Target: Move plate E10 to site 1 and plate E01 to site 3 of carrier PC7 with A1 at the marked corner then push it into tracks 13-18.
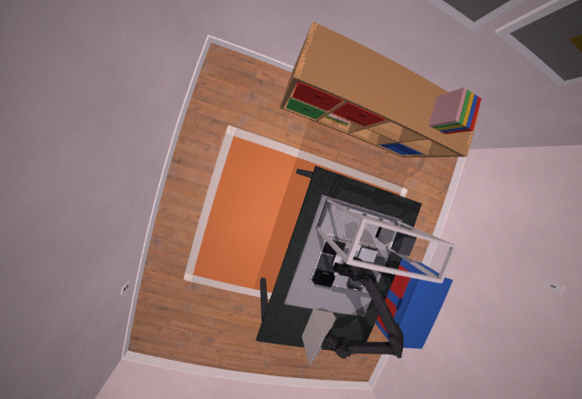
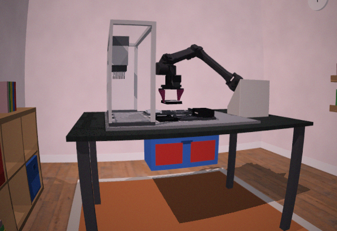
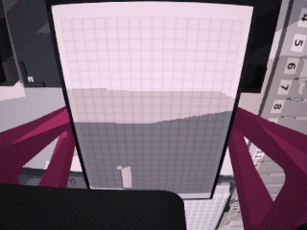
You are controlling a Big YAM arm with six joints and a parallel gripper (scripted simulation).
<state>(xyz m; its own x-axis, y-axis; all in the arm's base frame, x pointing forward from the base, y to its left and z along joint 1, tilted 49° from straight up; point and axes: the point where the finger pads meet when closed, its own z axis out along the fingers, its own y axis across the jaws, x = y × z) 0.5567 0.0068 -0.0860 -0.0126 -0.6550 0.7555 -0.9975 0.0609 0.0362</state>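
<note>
Now: the plate carrier PC7 60 mm behind my hand, 220 mm to the right of it and 80 mm below it. Round my hand: 384-well plate E10: right at my hand; dark nest: 50 mm ahead, 40 mm to the left, 90 mm below; white 96-well plate E01: 50 mm ahead, 220 mm to the right, 80 mm below.
</note>
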